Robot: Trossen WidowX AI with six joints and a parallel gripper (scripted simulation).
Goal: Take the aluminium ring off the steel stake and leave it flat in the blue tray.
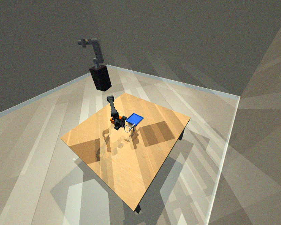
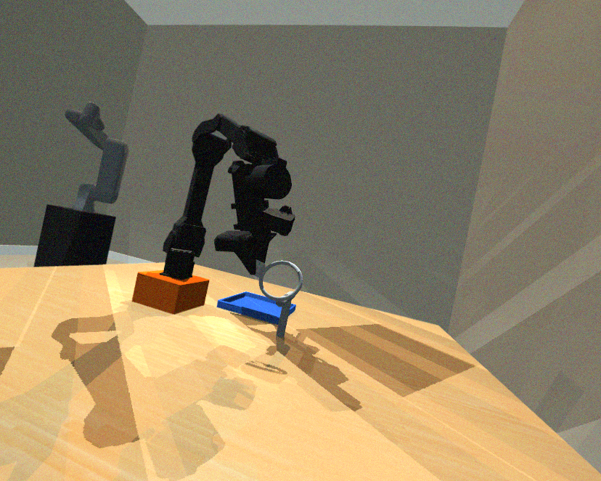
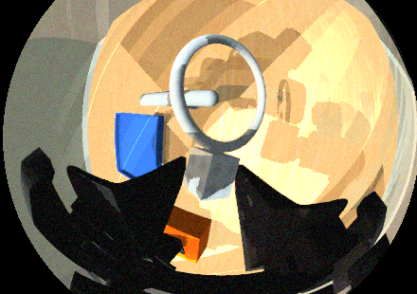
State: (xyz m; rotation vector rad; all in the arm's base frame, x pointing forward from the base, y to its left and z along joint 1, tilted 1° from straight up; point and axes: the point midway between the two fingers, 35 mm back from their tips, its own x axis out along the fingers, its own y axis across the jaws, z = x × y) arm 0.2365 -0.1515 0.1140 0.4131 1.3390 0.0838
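My gripper tip is now 30 mm past the blue tray, 280 mm to the right of it and 150 mm above it. From my gripper tip the other things lie so: aluminium ring: 50 mm ahead, 10 mm to the right.
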